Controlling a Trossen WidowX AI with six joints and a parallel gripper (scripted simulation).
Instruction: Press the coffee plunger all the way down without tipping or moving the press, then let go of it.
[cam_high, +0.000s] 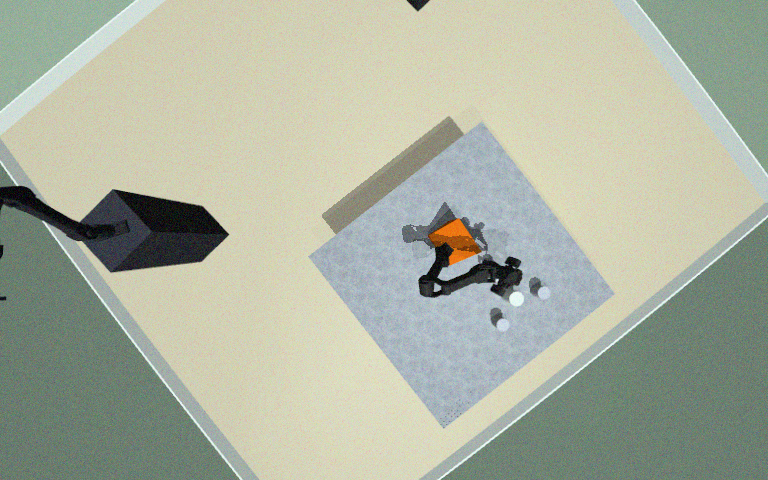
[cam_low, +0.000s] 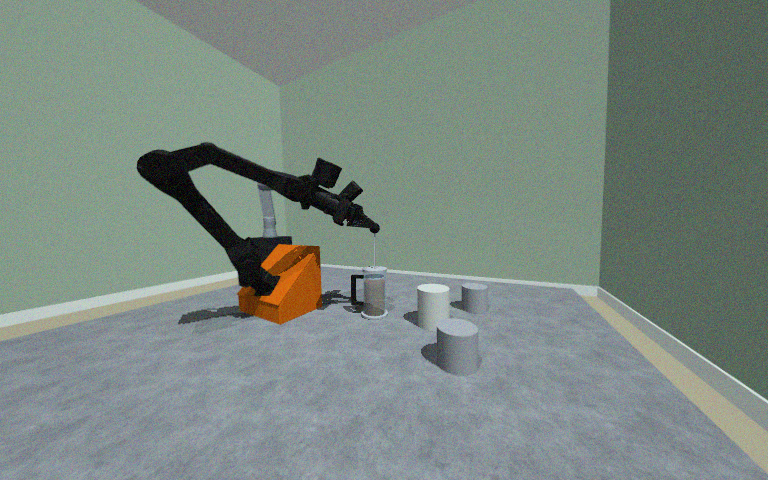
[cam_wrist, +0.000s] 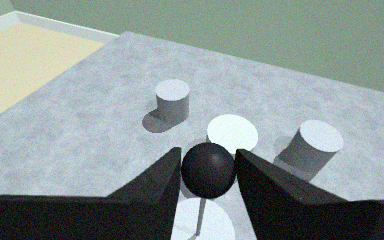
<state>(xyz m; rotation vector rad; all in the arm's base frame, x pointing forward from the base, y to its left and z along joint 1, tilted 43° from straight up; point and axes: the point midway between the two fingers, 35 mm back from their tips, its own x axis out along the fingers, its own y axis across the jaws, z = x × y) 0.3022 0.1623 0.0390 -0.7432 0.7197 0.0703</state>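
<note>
Right now my gripper tip is 130 mm above the glass coffee press, 20 mm past it and 10 mm to the left of it.
</note>
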